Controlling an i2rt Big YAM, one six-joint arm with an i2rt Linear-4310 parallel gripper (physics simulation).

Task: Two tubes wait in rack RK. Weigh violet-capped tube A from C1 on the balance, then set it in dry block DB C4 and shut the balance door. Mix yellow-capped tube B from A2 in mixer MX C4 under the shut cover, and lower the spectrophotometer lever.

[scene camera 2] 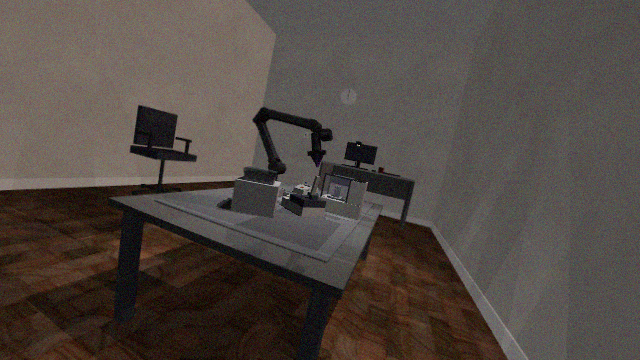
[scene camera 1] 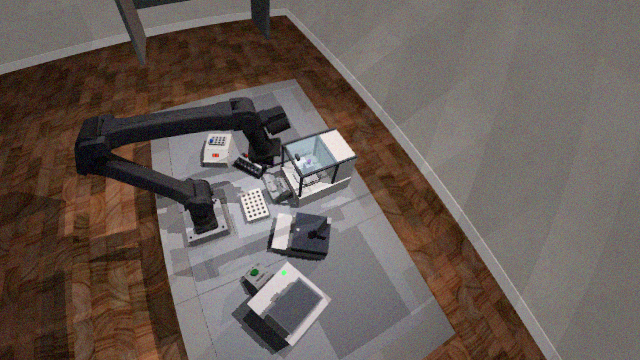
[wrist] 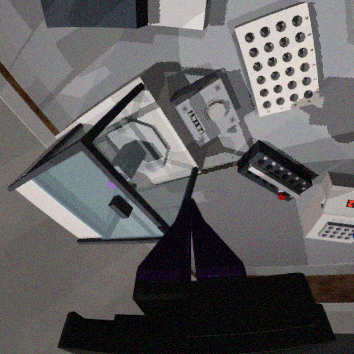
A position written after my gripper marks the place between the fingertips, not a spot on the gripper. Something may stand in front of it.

Observation:
My gripper (wrist: 189, 203) is shut and holds nothing. I also see a grey translucent cover (scene camera 1: 295, 304), a balance glass box (wrist: 118, 173) and a balance print button unit (wrist: 206, 106).

